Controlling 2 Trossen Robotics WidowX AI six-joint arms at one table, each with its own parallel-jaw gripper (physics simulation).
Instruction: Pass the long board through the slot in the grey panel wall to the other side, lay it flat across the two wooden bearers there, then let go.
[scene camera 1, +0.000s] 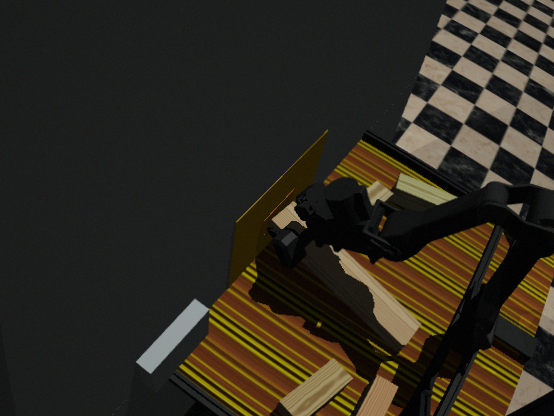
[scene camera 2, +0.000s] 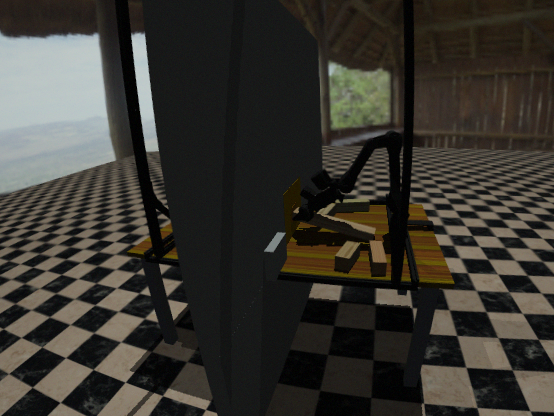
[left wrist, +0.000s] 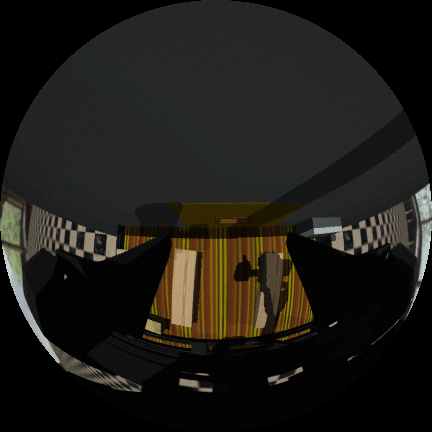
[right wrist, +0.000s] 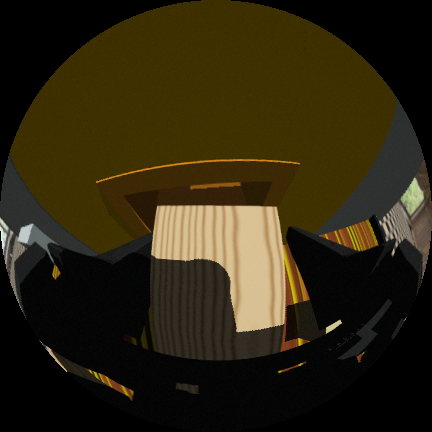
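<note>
The long board slopes up from the table towards the slot in the grey panel wall. Its front end is at the slot's mouth; how far in is unclear. My right gripper is open, its fingers on either side of the board near that end, with a gap at the right finger in the right wrist view. Two wooden bearers lie apart across the wall. My left gripper is open and empty, facing the wall above them.
A yellow plate surrounds the slot. Wooden blocks lie around the board on the right arm's side. A pale grey block juts out at the wall by the table edge.
</note>
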